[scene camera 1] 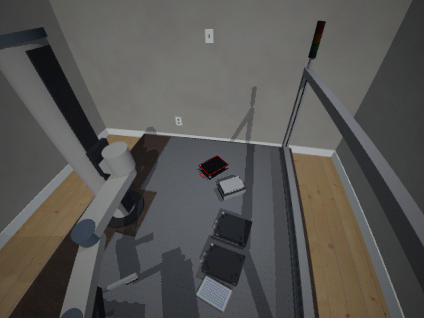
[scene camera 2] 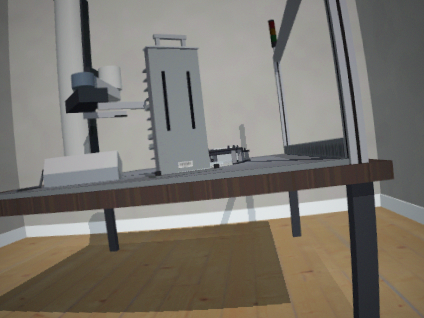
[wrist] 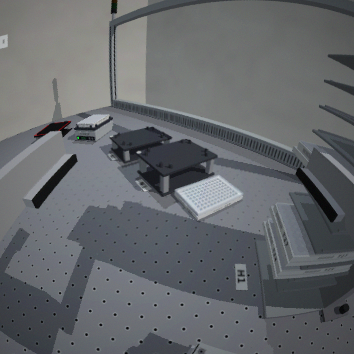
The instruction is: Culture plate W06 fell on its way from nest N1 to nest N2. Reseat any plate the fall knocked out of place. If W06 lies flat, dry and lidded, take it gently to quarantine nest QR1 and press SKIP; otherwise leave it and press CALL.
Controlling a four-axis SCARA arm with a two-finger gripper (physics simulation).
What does my gripper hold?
Nothing.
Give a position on a railing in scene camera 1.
393,197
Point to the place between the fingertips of my gripper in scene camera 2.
At 135,109
